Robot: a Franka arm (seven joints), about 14 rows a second.
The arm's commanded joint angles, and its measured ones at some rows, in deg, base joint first. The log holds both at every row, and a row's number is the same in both.
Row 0, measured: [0.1, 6.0, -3.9, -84.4, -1.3, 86.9, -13.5]
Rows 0 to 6, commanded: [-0.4, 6.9, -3.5, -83.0, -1.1, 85.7, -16.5]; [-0.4, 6.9, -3.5, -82.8, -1.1, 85.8, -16.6]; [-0.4, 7.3, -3.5, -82.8, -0.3, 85.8, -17.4]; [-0.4, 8.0, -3.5, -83.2, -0.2, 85.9, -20.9]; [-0.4, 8.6, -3.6, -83.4, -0.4, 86.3, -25.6]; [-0.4, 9.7, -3.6, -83.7, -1.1, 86.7, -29.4]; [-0.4, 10.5, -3.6, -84.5, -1.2, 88.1, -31.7]
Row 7, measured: [0.1, 8.3, -3.9, -84.7, -1.2, 87.1, -26.3]
